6 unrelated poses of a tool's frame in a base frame.
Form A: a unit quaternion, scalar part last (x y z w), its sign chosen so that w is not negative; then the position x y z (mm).
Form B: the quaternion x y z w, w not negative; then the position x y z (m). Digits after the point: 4 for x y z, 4 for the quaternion.
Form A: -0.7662 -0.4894 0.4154 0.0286 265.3 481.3 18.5
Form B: -0.7662 -0.4894 0.4154 0.0286 0.2653 0.4813 0.0185
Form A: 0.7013 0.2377 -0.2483 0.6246 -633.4 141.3 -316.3
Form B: 0.7013 0.2377 -0.2483 0.6246 -0.6334 0.1413 -0.3163
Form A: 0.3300 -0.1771 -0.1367 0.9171 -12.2 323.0 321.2
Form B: 0.3300 -0.1771 -0.1367 0.9171 -0.0122 0.3230 0.3212
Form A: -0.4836 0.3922 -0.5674 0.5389 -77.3 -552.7 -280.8
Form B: -0.4836 0.3922 -0.5674 0.5389 -0.0773 -0.5527 -0.2808
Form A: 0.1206 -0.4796 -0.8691 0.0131 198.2 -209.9 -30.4
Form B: 0.1206 -0.4796 -0.8691 0.0131 0.1982 -0.2099 -0.0304
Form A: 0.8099 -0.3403 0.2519 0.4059 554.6 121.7 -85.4
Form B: 0.8099 -0.3403 0.2519 0.4059 0.5546 0.1217 -0.0854
